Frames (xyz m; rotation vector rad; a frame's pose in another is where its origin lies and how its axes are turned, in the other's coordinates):
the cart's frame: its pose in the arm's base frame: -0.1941 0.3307 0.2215 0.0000 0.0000 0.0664
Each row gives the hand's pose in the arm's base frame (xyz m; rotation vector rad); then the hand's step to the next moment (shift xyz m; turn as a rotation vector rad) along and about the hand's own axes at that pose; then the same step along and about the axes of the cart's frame.
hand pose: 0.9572 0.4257 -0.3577 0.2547 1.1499 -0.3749
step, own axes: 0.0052 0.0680 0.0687 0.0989 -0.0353 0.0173
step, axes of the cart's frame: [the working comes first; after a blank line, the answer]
step, axes of the arm's base frame: 0.0876 0.0347 0.0224 0.0351 -0.0544 -0.0845

0.0897 0.0288 0.0224 0.0315 -0.0566 -0.0845
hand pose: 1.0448 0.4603 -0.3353 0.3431 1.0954 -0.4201
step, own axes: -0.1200 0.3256 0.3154 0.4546 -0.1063 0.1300
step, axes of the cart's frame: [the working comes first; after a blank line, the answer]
step, axes of the arm's base frame: 0.3575 0.1551 0.2608 0.2281 -0.2247 -0.3638

0.3670 0.1310 0.2608 0.2127 -0.2394 -0.3638
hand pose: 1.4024 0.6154 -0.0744 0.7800 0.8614 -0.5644
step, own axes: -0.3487 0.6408 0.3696 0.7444 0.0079 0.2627
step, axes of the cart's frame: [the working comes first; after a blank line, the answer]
step, axes of the arm's base frame: 0.4342 0.1350 0.6797 0.5254 -0.2987 -0.5079

0.4422 0.1059 0.6797 0.5044 -0.3329 -0.5079
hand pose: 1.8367 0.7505 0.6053 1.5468 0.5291 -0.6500
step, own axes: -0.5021 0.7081 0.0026 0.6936 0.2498 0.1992
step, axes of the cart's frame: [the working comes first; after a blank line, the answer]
step, axes of the arm's base frame: 0.1123 -0.0346 0.8601 0.6578 -0.2523 -0.2947

0.1097 -0.0420 0.8601 0.6396 -0.2953 -0.2947
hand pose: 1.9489 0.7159 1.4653 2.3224 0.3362 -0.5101
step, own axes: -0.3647 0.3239 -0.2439 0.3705 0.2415 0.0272
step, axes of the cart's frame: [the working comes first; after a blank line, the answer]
step, axes of the arm's base frame: -0.1370 -0.0900 0.5201 0.4131 -0.1551 -0.0402

-0.1426 -0.0807 0.5201 0.4019 -0.1822 -0.0402
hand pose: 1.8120 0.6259 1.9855 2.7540 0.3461 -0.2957
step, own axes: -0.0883 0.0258 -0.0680 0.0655 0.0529 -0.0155
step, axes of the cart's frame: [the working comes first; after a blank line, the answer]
step, axes of the arm's base frame: -0.0658 -0.0165 0.0921 0.0791 -0.0293 0.0147

-0.0667 -0.0120 0.0921 0.0770 -0.0345 0.0147
